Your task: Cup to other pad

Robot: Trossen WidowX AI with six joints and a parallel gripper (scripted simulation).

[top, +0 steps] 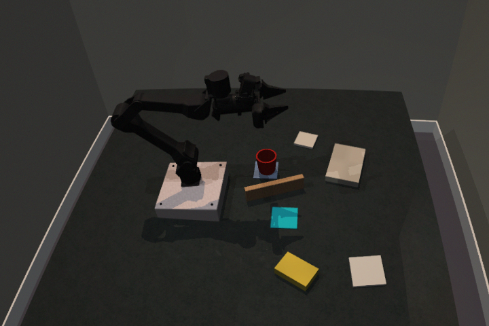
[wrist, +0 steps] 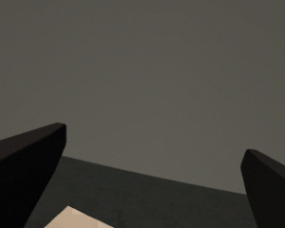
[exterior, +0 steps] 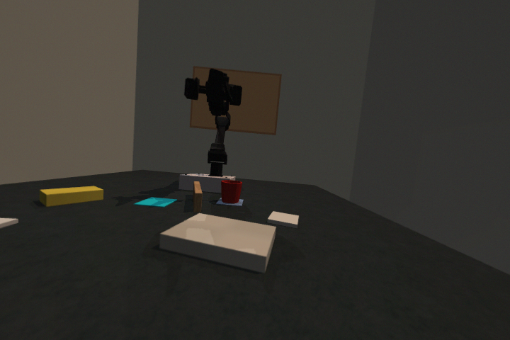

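Now: gripper tip 70 mm past the red cup, 80 mm to the right of it and 340 mm above it. Also, from my gripper tip: pale blue pad (80 mm behind, 80 mm to the left, 390 mm below); yellow block (10 mm ahead, 350 mm to the right, 360 mm below); wooden block (50 mm behind, 30 mm to the right, 360 mm below).
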